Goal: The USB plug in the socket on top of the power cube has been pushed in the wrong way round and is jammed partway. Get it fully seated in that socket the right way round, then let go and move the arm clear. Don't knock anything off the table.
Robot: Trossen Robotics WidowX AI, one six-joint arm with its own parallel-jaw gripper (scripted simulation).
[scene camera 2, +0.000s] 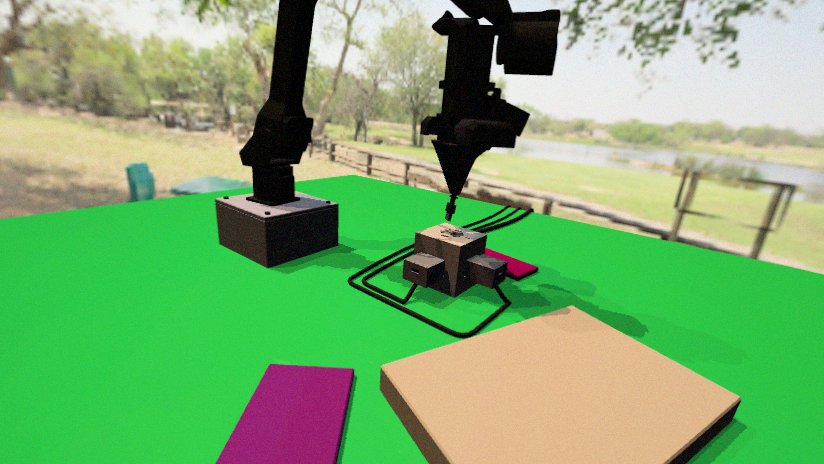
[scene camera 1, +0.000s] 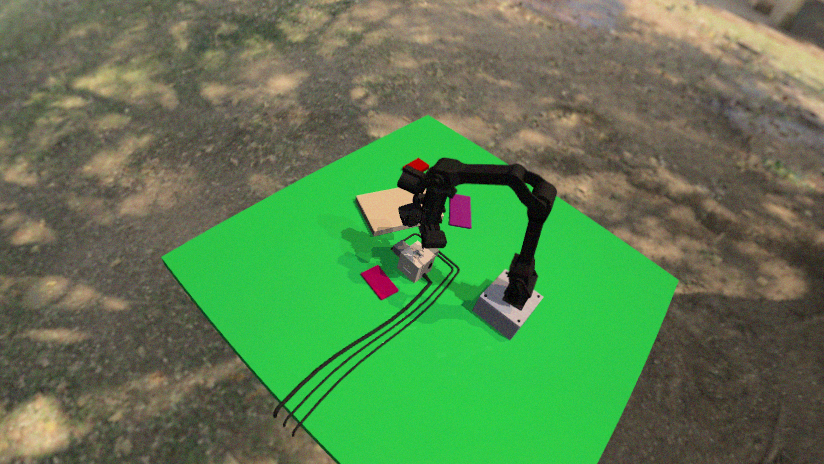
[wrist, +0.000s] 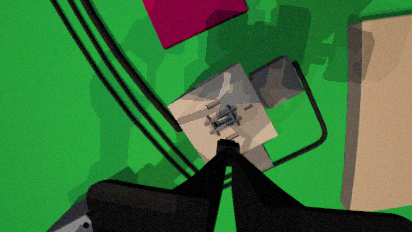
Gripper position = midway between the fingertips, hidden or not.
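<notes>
Carrying a dark USB plug, the gripper (scene camera 2: 454, 194) is visible in scene camera 1 (scene camera 1: 423, 239) and in the wrist view (wrist: 229, 158) as well. The scene also contains a grey power cube (scene camera 2: 455, 250), which appears in scene camera 1 (scene camera 1: 415, 268) too. A tan slab (scene camera 2: 564, 380) is there besides, and both scene camera 1 (scene camera 1: 380, 209) and the wrist view (wrist: 369, 183) show the slab.
</notes>
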